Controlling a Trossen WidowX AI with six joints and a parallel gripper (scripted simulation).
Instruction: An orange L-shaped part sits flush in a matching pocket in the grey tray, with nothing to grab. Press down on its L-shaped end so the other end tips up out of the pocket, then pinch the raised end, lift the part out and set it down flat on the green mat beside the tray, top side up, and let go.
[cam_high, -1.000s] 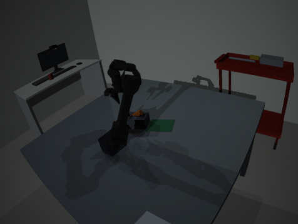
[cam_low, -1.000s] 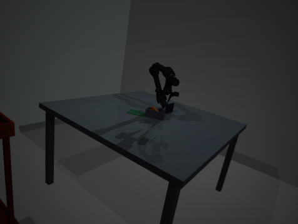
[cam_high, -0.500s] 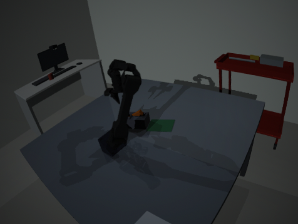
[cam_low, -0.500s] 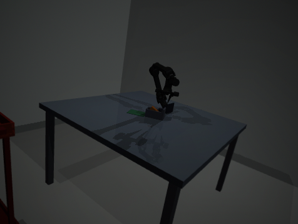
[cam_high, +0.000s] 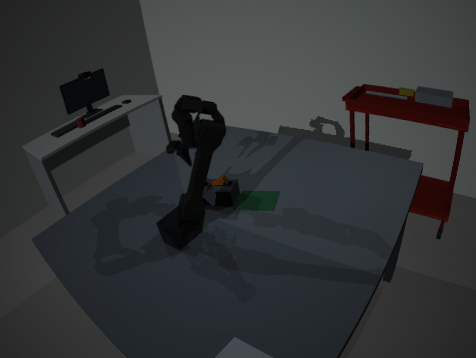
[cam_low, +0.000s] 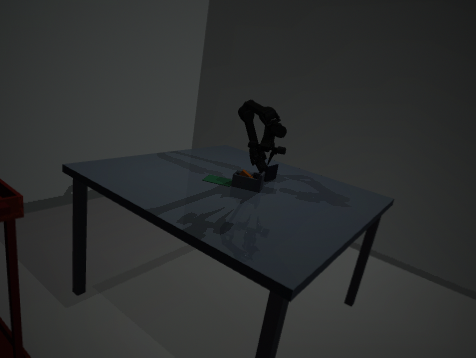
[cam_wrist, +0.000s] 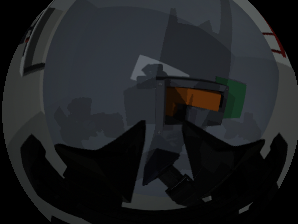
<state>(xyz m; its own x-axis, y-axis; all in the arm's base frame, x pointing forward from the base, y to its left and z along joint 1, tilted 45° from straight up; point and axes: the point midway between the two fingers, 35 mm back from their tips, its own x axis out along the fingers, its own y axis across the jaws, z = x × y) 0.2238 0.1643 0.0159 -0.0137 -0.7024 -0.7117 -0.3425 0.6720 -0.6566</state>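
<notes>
Right now the orange L-shaped part is 1 cm ahead of my gripper tip, 5 cm to the right of it and 10 cm below it. From my gripper tip the other things lie so: green mat: 7 cm ahead, 21 cm to the right, 16 cm below.
</notes>
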